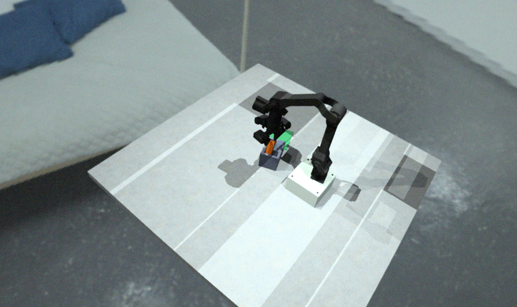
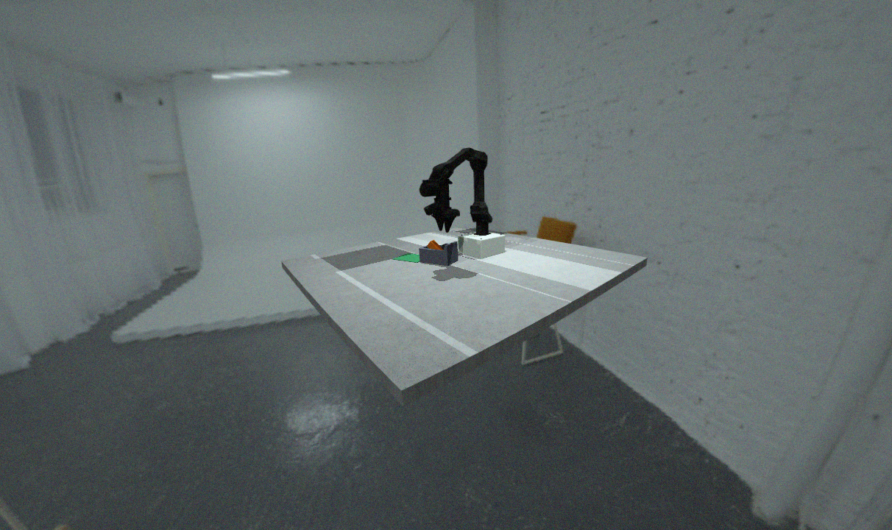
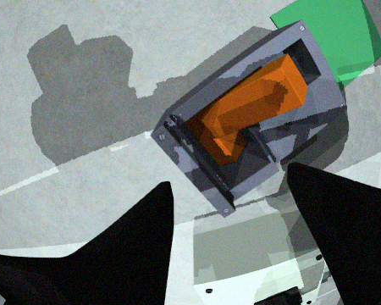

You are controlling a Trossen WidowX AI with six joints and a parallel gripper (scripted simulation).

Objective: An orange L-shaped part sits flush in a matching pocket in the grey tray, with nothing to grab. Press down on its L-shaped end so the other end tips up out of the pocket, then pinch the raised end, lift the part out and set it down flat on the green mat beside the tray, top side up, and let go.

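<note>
The orange L-shaped part is 10 mm behind my gripper tip, 20 mm to the right of it and 100 mm below it. From my gripper tip the other things lie so: green mat (20 mm ahead, 200 mm to the right, 160 mm below).
</note>
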